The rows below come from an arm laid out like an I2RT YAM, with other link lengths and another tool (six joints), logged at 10 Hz.
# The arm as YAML. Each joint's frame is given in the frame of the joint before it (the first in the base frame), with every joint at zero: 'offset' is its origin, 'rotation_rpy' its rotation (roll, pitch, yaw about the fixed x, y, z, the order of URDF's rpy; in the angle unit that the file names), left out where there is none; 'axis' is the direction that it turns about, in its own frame. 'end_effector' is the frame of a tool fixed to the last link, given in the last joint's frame.
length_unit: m
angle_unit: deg
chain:
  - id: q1
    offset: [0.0, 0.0, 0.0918]
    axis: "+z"
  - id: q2
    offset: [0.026, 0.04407, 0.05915]
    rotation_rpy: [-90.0, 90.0, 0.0]
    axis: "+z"
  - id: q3
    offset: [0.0, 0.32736, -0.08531]
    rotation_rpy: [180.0, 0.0, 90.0]
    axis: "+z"
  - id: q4
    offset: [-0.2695, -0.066, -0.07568]
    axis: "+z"
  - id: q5
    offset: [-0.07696, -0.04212, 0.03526]
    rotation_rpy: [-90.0, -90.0, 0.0]
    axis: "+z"
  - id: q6
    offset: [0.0, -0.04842, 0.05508]
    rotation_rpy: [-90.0, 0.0, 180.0]
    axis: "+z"
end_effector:
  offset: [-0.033, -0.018, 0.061]
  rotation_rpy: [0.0, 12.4, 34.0]
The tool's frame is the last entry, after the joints.
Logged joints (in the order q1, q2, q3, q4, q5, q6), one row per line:
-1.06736, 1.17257, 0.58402, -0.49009, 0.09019, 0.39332
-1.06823, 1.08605, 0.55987, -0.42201, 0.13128, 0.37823
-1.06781, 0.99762, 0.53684, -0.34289, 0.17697, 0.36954
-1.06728, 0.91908, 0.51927, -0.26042, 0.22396, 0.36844
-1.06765, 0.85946, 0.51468, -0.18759, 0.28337, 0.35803
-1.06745, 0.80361, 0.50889, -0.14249, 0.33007, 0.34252
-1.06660, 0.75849, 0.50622, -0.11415, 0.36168, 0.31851
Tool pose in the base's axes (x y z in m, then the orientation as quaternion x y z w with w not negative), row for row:
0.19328, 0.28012, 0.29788, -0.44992, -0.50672, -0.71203, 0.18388
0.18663, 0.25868, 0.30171, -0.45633, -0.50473, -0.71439, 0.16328
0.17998, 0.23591, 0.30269, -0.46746, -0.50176, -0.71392, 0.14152
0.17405, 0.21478, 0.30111, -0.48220, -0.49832, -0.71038, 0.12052
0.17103, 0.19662, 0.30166, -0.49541, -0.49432, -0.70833, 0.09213
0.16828, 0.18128, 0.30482, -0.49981, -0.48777, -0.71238, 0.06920
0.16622, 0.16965, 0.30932, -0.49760, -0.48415, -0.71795, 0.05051
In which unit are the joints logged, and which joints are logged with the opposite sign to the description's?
The joints are logged in radians. Opposite sign: q1, q4.
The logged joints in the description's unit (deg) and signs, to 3 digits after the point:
61.155, 67.183, 33.462, 28.080, 5.168, 22.536
61.205, 62.226, 32.078, 24.179, 7.522, 21.671
61.181, 57.159, 30.759, 19.646, 10.140, 21.173
61.151, 52.659, 29.752, 14.921, 12.832, 21.110
61.172, 49.243, 29.489, 10.748, 16.236, 20.514
61.160, 46.043, 29.157, 8.164, 18.912, 19.625
61.112, 43.458, 29.004, 6.540, 20.723, 18.249

